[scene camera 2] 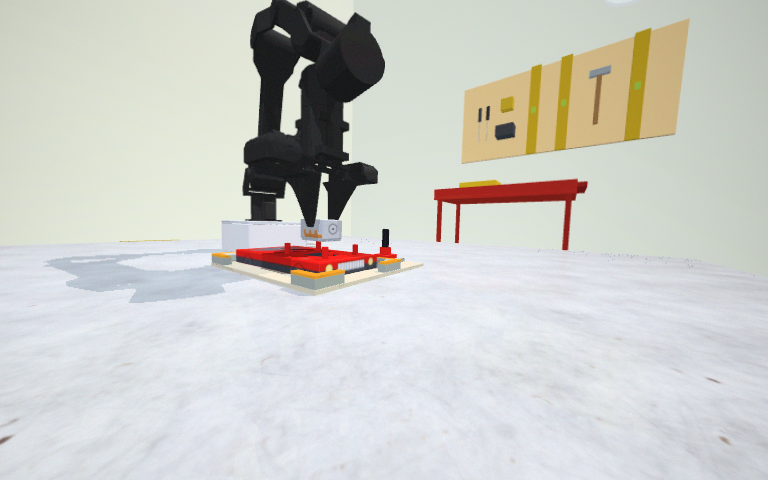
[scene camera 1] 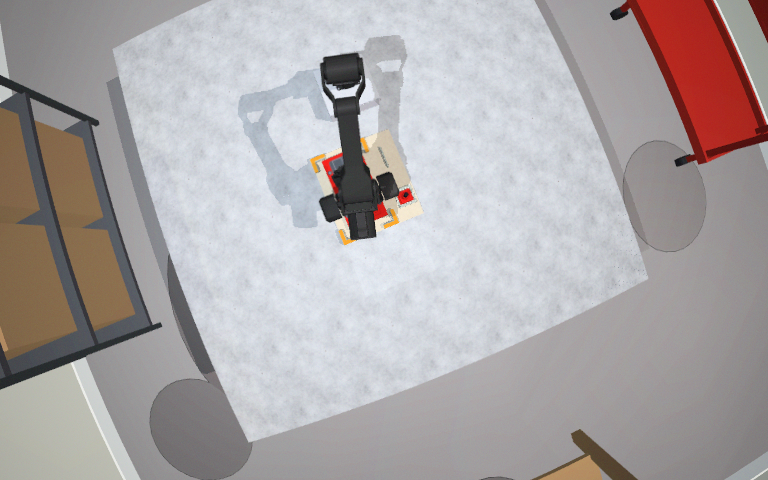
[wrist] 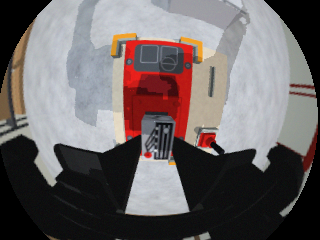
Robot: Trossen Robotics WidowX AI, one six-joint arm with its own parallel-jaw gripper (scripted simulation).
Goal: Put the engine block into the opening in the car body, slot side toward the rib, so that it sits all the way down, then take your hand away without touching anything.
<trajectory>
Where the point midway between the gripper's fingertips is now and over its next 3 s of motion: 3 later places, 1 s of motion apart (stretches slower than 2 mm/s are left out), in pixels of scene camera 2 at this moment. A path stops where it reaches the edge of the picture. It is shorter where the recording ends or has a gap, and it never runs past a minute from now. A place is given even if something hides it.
The gripper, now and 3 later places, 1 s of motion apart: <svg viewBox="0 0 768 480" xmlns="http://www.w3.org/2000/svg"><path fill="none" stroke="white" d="M321 227L322 230L322 235L322 239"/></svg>
</trajectory>
